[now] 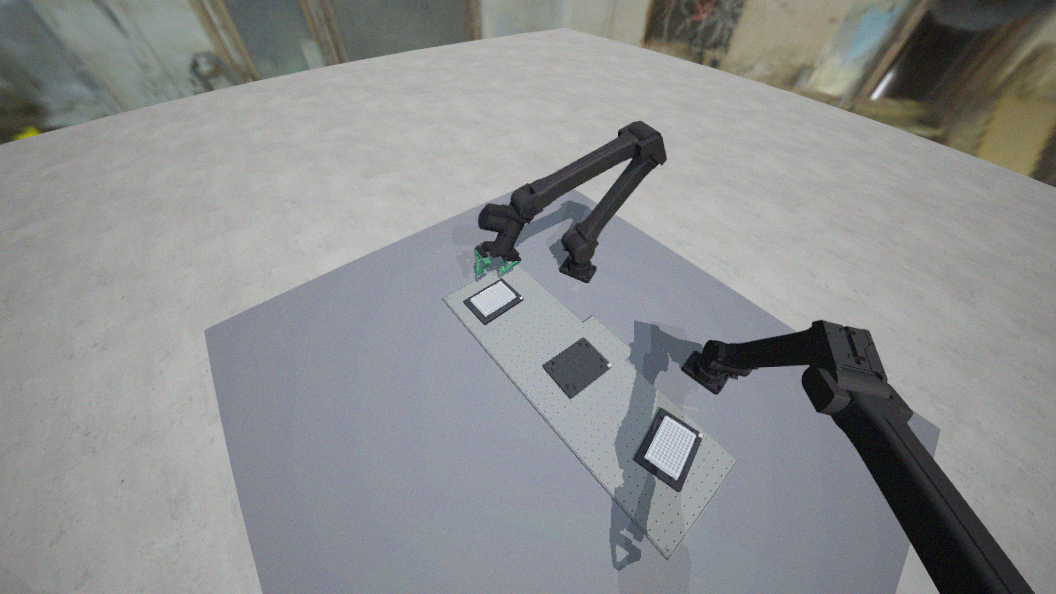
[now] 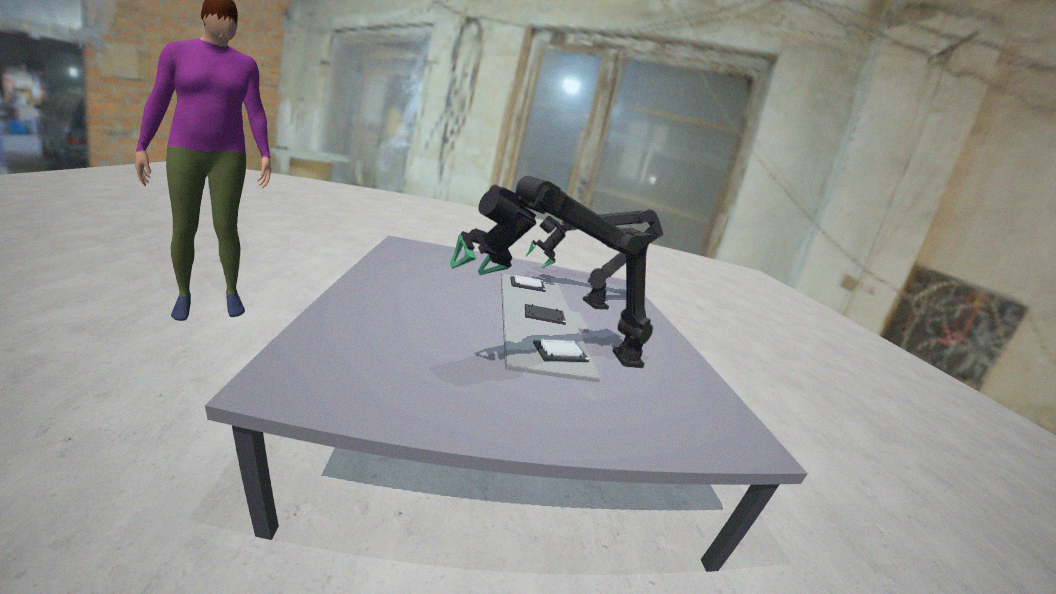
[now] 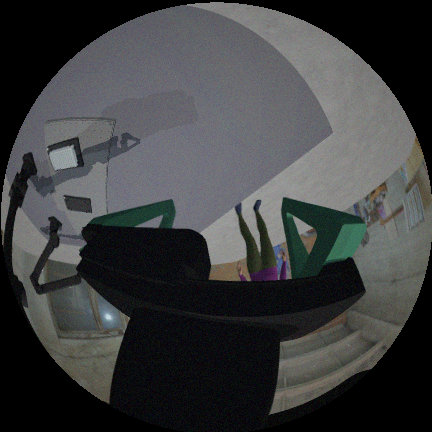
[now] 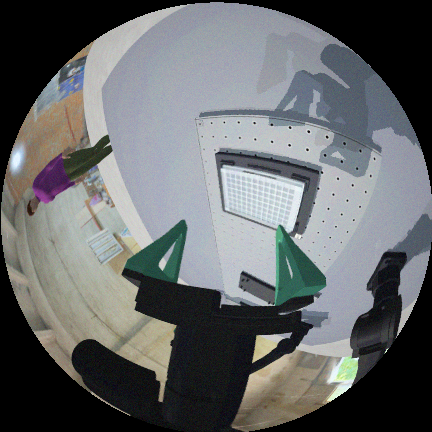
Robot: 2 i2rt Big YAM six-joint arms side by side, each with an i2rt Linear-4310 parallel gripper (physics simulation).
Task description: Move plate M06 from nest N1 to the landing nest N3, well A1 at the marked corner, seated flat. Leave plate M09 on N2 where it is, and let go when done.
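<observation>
A white well plate (image 1: 493, 299) (image 2: 528, 281) (image 4: 260, 195) lies in a dark nest at the far end of the perforated board. A second white well plate (image 1: 672, 445) (image 2: 562, 348) (image 3: 65, 157) lies in a dark nest at the near end. An empty dark nest (image 1: 577, 367) (image 2: 544, 313) (image 3: 77, 203) (image 4: 256, 286) sits between them, with a small white mark (image 1: 609, 365) at one corner. Labels cannot be read. My right gripper (image 1: 491, 274) (image 2: 537, 259) (image 4: 230, 225) is open and empty above the board's far end, beside the far plate. My left gripper (image 2: 466, 268) (image 3: 226, 204) is open and empty, high over the table.
The perforated grey board (image 1: 531, 325) (image 2: 516, 332) (image 4: 340, 200) lies on the table (image 1: 354, 413) (image 2: 384, 354). Both arm bases stand along one long side of the board. The left arm reaches high across the board and casts a shadow over it. A person (image 2: 210, 147) stands beyond the table.
</observation>
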